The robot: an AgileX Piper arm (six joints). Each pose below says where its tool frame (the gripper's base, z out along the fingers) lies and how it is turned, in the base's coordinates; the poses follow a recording.
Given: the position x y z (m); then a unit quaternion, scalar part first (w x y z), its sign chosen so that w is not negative.
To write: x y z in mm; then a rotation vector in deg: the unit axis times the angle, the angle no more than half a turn. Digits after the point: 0 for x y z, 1 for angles.
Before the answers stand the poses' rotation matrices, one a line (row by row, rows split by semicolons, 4 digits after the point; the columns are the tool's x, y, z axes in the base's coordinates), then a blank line. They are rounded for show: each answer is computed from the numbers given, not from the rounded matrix.
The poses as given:
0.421 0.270 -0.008 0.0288 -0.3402 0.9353 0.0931
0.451 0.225 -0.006 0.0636 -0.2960 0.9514 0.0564
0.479 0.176 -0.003 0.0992 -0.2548 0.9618 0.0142
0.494 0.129 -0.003 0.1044 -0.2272 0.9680 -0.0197
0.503 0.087 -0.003 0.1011 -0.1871 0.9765 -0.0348
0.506 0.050 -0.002 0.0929 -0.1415 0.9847 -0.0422
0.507 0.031 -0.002 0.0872 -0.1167 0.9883 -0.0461
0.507 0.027 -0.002 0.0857 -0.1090 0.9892 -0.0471
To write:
-0.7669 -0.6417 -0.0095; -0.6310 0.7512 0.1937; -0.1172 0.1546 -0.9810
-0.8167 -0.5704 0.0876; -0.5561 0.8184 0.1450; -0.1544 0.0697 -0.9855
-0.8505 -0.4929 0.1836; -0.4873 0.8698 0.0779; -0.1981 -0.0232 -0.9799
-0.8750 -0.4358 0.2111; -0.4440 0.8960 0.0093; -0.1932 -0.0856 -0.9774
-0.9095 -0.3584 0.2105; -0.3724 0.9276 -0.0301; -0.1844 -0.1058 -0.9771
-0.9427 -0.2708 0.1949; -0.2865 0.9564 -0.0568; -0.1710 -0.1094 -0.9792
-0.9576 -0.2226 0.1831; -0.2387 0.9685 -0.0708; -0.1616 -0.1115 -0.9805
-0.9615 -0.2076 0.1798; -0.2237 0.9718 -0.0745; -0.1593 -0.1119 -0.9809

421 270 -8 -60.1 165.3 16.5
451 225 -6 -51.2 164.6 9.8
479 176 -3 -43.2 163.0 2.4
494 129 -3 -38.4 163.5 -3.3
503 87 -3 -31.7 165.3 -5.9
506 50 -2 -24.1 167.5 -7.2
507 31 -2 -19.9 168.6 -7.9
507 27 -2 -18.6 169.0 -8.0

